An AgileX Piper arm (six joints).
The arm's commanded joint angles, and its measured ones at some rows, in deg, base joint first. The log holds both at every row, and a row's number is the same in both.
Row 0, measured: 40.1, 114.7, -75.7, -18.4, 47.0, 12.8
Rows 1 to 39, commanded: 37.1, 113.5, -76.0, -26.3, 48.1, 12.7; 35.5, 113.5, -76.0, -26.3, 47.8, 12.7; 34.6, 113.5, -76.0, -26.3, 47.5, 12.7; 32.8, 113.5, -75.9, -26.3, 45.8, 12.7; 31.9, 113.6, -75.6, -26.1, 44.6, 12.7; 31.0, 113.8, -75.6, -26.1, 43.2, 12.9; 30.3, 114.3, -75.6, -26.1, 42.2, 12.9; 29.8, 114.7, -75.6, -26.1, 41.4, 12.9; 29.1, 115.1, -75.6, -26.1, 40.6, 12.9; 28.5, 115.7, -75.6, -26.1, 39.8, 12.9; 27.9, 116.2, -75.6, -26.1, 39.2, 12.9; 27.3, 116.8, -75.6, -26.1, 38.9, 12.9; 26.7, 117.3, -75.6, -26.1, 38.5, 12.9; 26.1, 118.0, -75.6, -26.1, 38.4, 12.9; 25.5, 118.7, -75.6, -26.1, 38.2, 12.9; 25.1, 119.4, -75.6, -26.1, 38.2, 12.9; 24.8, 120.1, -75.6, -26.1, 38.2, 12.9; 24.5, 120.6, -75.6, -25.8, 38.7, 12.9; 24.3, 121.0, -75.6, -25.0, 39.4, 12.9; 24.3, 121.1, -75.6, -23.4, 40.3, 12.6; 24.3, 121.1, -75.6, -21.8, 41.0, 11.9; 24.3, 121.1, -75.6, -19.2, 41.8, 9.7; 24.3, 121.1, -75.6, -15.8, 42.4, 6.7; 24.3, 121.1, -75.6, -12.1, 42.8, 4.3; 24.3, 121.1, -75.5, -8.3, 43.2, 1.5; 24.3, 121.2, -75.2, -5.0, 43.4, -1.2; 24.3, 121.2, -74.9, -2.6, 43.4, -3.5; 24.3, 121.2, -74.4, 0.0, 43.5, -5.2; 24.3, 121.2, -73.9, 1.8, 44.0, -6.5; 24.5, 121.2, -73.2, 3.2, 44.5, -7.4; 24.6, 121.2, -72.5, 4.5, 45.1, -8.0; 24.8, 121.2, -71.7, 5.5, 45.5, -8.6; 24.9, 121.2, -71.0, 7.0, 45.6, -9.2; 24.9, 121.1, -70.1, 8.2, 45.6, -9.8; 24.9, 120.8, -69.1, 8.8, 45.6, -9.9; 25.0, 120.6, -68.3, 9.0, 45.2, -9.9; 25.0, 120.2, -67.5, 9.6, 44.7, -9.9; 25.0, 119.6, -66.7, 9.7, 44.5, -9.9; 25.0, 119.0, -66.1, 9.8, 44.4, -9.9
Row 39, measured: 24.7, 118.2, -70.2, 7.7, 42.7, -9.0
